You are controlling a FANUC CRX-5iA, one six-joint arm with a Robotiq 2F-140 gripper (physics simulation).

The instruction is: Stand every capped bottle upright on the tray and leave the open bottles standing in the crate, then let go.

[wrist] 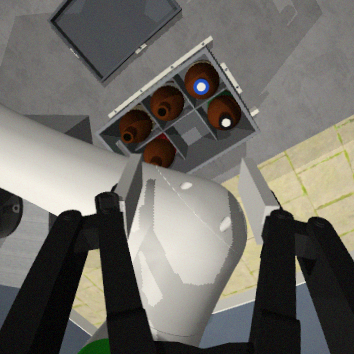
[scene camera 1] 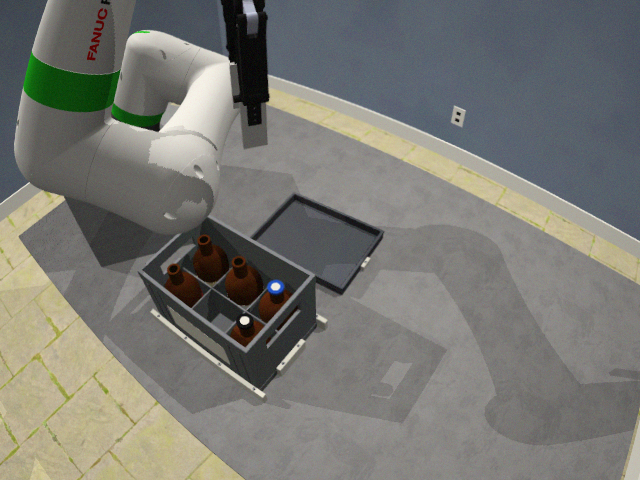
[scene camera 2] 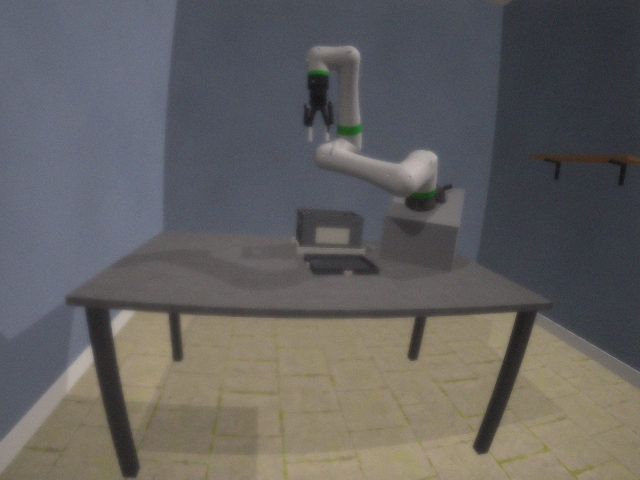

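Pixels of known places: gripper, fingertip midpoint: (wrist: 190,171) (scene camera 1: 248,123) (scene camera 2: 318,141); arm's base at its link origin: (scene camera 2: 420,202).
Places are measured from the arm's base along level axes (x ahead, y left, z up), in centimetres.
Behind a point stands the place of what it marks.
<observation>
A dark grey crate (scene camera 1: 258,366) @(x 51.9, y -23.2, z -16.4 cm) (scene camera 2: 305,229) @(x 51.7, y -6.3, z -15.4 cm) (wrist: 232,90) @(x 52.3, y -15.3, z -8.6 cm) stands on the table. In it stand a brown bottle with a blue-and-white cap (scene camera 1: 272,305) @(x 48.2, y -12.9, z -13.5 cm) (wrist: 201,72) @(x 49.5, y -9.7, z -13.7 cm) and one with a black-and-white cap (scene camera 1: 242,333) @(x 47.6, y -20.9, z -12.3 cm) (wrist: 223,110) @(x 48.3, y -18.3, z -13.4 cm). Three open brown bottles stand there too: one (scene camera 1: 244,284) @(x 41.0, y -11.6, z -13.9 cm) (wrist: 167,101) @(x 40.6, y -9.7, z -13.4 cm), another (scene camera 1: 209,263) @(x 32.0, y -11.1, z -14.1 cm) (wrist: 136,125) @(x 31.9, y -9.2, z -13.6 cm) and a third (scene camera 1: 181,289) @(x 31.4, y -19.1, z -13.7 cm) (wrist: 160,151) @(x 31.8, y -17.1, z -13.9 cm). One compartment is empty. The tray (scene camera 1: 315,242) @(x 41.6, y 12.6, z -25.6 cm) (scene camera 2: 343,265) @(x 40.1, y 12.9, z -25.6 cm) (wrist: 110,35) @(x 37.7, y 9.9, z -25.6 cm) beside the crate holds no bottle. My gripper (scene camera 1: 254,136) @(x 47.7, y -11.9, z 23.0 cm) (scene camera 2: 318,135) @(x 47.7, y -11.9, z 23.0 cm) (wrist: 190,171) @(x 47.7, y -11.9, z 23.0 cm) is open and empty, high above the table.
Pale strips (scene camera 1: 206,355) @(x 39.5, y -24.8, z -23.2 cm) lie along the crate's base. The arm's white elbow (scene camera 1: 180,191) @(x 45.5, y -22.6, z 19.7 cm) (wrist: 190,225) @(x 43.4, y -16.9, z 21.3 cm) hangs near the crate's end with the open bottles and shows beyond the fingers in the wrist view. The arm stands on a grey pedestal (scene camera 2: 418,242) @(x 6.1, y 11.5, z -16.1 cm). A wall shelf (scene camera 2: 584,158) is at the right.
</observation>
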